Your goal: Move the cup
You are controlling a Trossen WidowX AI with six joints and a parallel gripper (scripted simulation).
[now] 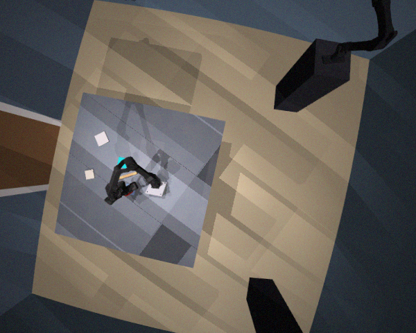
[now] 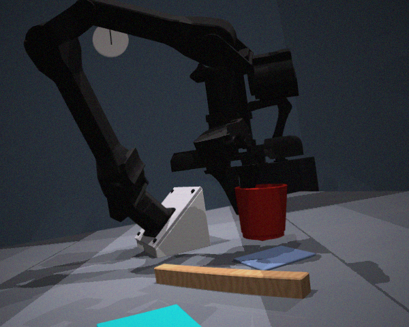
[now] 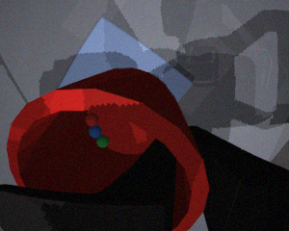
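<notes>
Now: the cyan pad 130 mm ahead of my gripper tip, 200 mm to the right of it and 70 mm below it. Also, from my gripper tip: red cup: 30 mm ahead, 20 mm to the left; then wooden bar: 80 mm ahead, 90 mm to the right, 60 mm below.
</notes>
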